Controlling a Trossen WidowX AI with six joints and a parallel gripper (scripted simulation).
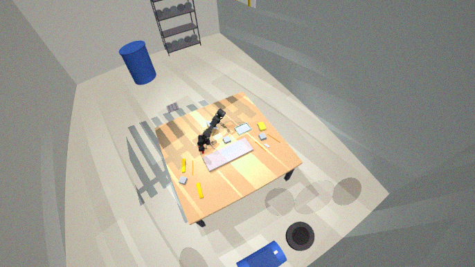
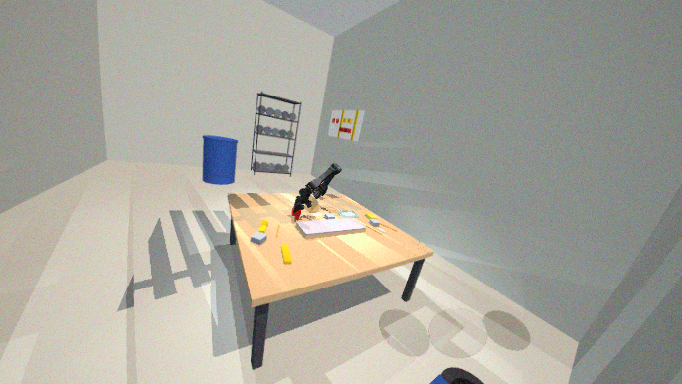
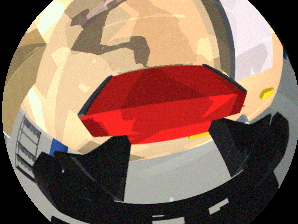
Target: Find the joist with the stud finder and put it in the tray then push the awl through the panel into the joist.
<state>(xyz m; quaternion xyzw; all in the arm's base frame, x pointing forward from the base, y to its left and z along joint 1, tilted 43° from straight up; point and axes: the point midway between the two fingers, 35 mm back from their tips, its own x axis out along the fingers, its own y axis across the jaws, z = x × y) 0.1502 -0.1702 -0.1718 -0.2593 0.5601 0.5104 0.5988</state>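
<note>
Right now the red stud finder is 10 mm behind my gripper tip and 10 mm to the left of it. From my gripper tip the other things lie so: yellow block: 140 mm ahead, 760 mm to the left, 60 mm below; awl: 50 mm ahead, 140 mm to the left, 70 mm below; light blue tray: 30 mm ahead, 560 mm to the left, 60 mm below.
</note>
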